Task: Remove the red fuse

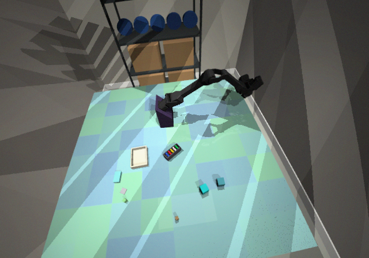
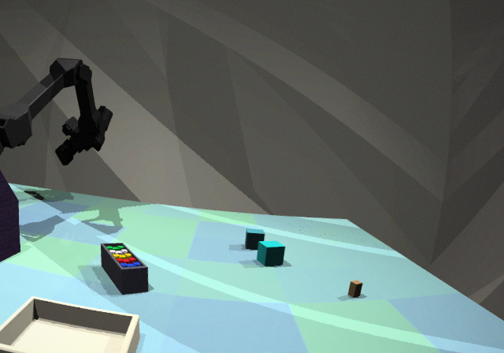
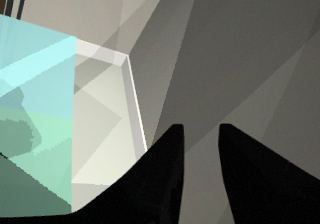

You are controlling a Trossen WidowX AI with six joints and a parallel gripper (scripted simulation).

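Now: gripper tip 630 mm to the left of the red fuse, 460 mm short of it and 130 mm above it. Also, from my gripper tip: brown piece: 820 mm ahead, 620 mm to the right, 140 mm below; then beige tray: 830 mm to the right, 460 mm ahead, 150 mm below; then grey piece: 910 mm to the right, 650 mm ahead, 150 mm below.
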